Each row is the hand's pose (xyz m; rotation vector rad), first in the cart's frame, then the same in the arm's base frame.
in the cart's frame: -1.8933 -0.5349 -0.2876 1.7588 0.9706 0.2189
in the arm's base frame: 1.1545 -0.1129 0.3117 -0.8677 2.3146 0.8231
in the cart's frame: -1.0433 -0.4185 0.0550 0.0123 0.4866 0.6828
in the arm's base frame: 0.3676 0.2886 0.0414 1.4293 -0.7962 -2.5350
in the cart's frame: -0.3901 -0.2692 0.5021 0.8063 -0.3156 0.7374
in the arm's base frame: -0.3673 0.6117 -0.0243 0.0121 1.4917 2.6308
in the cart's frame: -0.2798 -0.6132 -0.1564 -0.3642 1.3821 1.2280
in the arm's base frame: 0.1023 0.7153 -0.6013 1.8012 -0.6276 -1.2596
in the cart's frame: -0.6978 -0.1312 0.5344 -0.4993 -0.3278 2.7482
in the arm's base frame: -0.2662 0.3722 0.1929 -0.1925 -0.2818 -0.9865
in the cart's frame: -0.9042 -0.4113 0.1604 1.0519 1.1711 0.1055
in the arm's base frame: 0.2197 0.3812 0.0356 -1.5263 1.7754 1.1778
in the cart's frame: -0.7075 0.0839 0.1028 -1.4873 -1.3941 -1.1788
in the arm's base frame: -0.1551 0.0401 -0.1388 0.4127 -2.0120 1.1326
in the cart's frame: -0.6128 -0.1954 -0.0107 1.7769 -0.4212 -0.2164
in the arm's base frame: 0.0019 0.2731 -0.2833 0.4232 1.6008 1.2139
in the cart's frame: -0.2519 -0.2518 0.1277 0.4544 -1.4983 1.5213
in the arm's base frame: -0.2687 0.5285 -0.4024 -1.3459 -0.6251 -2.0236
